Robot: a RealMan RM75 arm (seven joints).
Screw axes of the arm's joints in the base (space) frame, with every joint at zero. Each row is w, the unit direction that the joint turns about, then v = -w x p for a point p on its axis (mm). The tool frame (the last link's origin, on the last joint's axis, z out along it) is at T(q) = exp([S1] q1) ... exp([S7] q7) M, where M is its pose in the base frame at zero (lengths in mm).
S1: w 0 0 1 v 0 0 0
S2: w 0 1 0 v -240.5 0 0
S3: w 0 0 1 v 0 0 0
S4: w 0 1 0 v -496.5 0 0
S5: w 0 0 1 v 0 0 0
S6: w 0 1 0 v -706.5 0 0
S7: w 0 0 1 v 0 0 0
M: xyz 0 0 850.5 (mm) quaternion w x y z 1 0 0 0
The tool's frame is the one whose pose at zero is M.
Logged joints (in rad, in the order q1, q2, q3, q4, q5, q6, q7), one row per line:
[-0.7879 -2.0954 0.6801 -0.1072 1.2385 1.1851 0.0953]
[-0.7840 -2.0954 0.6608 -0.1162 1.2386 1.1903 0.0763]
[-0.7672 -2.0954 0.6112 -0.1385 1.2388 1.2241 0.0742]
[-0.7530 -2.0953 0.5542 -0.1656 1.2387 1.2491 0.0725]
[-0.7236 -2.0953 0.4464 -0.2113 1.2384 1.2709 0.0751]
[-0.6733 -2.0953 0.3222 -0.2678 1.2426 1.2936 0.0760]
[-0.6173 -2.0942 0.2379 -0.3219 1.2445 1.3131 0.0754]
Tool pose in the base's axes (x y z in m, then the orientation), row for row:
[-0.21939 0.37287 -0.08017 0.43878 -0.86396 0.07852 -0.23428]
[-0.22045 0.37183 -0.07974 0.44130 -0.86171 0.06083 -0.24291]
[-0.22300 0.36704 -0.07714 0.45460 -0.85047 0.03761 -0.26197]
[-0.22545 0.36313 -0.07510 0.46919 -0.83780 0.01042 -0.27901]
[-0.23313 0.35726 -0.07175 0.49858 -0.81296 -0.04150 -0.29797]
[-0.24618 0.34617 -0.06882 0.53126 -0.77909 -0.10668 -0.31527]
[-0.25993 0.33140 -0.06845 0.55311 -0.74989 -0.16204 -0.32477]
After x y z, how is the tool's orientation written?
As a quaternion, w x y z.
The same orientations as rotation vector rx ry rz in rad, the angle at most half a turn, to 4 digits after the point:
[-2.1470 0.1951 -0.5822]
[-2.1390 0.1510 -0.6030]
[-2.0985 0.0928 -0.6464]
[-2.0538 0.0255 -0.6840]
[-1.9673 -0.1004 -0.7211]
[-1.8589 -0.2545 -0.7522]
[-1.7727 -0.3831 -0.7677]

